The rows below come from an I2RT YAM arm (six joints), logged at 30 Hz.
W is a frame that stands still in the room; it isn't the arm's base.
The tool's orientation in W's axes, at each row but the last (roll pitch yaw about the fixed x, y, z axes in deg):
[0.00 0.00 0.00]
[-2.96 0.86 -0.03]
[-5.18 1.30 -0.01]
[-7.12 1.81 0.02]
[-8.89 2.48 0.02]
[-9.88 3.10 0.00]
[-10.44 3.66 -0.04]
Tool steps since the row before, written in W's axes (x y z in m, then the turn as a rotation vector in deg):
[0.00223 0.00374 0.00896 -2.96 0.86 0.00]
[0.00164 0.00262 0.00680 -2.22 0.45 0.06]
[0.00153 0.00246 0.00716 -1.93 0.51 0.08]
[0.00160 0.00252 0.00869 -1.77 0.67 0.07]
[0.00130 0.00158 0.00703 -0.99 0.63 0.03]
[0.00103 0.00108 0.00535 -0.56 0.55 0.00]
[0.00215 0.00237 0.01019 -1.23 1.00 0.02]
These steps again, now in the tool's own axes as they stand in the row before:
[0.00223 0.00374 0.00896 -2.96 0.86 0.00]
[0.00154 0.00226 0.00695 -2.22 0.45 0.05]
[0.00137 0.00180 0.00739 -1.93 0.50 0.08]
[0.00133 0.00142 0.00898 -1.77 0.66 0.10]
[0.00100 0.00047 0.00724 -0.99 0.62 0.08]
[0.00074 0.00014 0.00550 -0.56 0.55 0.06]
[0.00149 0.00046 0.01057 -1.23 0.99 0.12]

